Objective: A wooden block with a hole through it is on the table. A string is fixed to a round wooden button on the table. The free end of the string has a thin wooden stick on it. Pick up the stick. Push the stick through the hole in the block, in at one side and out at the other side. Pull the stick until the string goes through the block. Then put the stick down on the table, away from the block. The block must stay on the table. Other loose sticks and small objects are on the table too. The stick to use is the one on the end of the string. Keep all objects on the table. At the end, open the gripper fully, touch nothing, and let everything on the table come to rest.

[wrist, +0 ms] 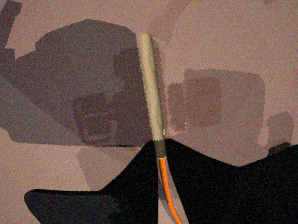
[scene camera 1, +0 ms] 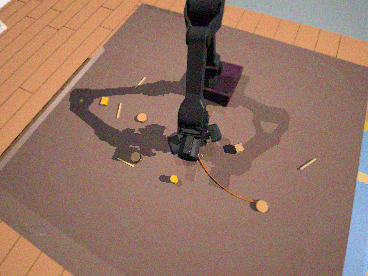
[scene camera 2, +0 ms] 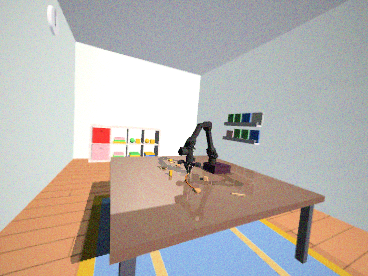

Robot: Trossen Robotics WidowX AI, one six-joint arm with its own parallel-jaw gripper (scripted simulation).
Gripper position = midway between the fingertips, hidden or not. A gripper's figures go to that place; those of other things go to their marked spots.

Scene:
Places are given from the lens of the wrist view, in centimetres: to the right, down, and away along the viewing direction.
my gripper point(wrist: 159, 146): 1, 2, 10
thin wooden stick point(wrist: 152, 93): 0, -1, 8

